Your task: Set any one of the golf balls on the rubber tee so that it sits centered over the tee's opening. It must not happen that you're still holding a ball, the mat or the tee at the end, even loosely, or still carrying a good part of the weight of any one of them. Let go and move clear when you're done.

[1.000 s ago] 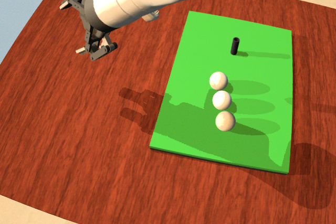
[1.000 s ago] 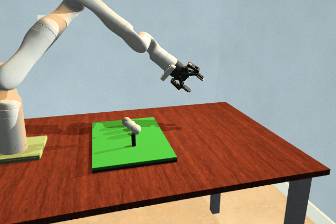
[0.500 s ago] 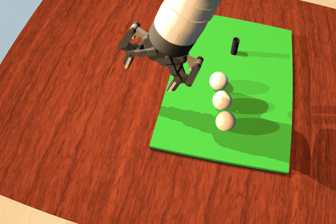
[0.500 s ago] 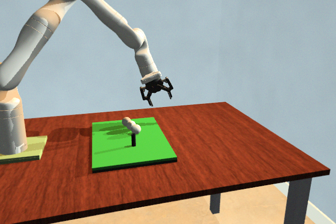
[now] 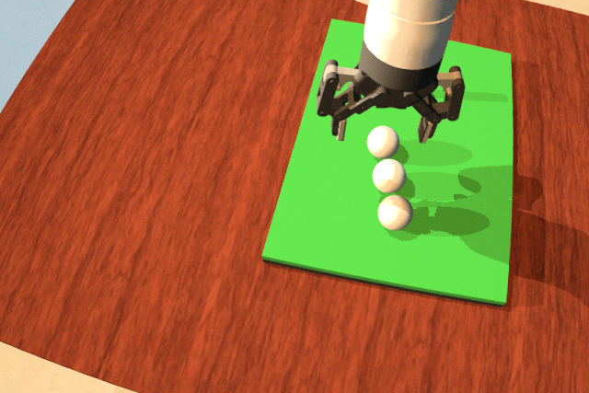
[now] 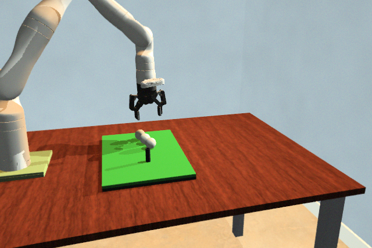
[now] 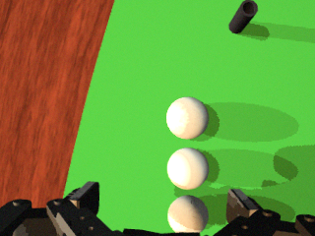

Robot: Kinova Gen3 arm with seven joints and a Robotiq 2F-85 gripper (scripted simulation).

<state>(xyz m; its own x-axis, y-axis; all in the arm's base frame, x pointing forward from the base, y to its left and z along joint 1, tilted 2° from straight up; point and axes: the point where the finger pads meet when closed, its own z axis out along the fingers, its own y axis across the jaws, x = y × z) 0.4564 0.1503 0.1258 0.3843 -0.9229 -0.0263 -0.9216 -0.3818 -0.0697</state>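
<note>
Right now the green mat is 1 cm behind my hand, 13 cm to the right of it and 11 cm below it.
</note>
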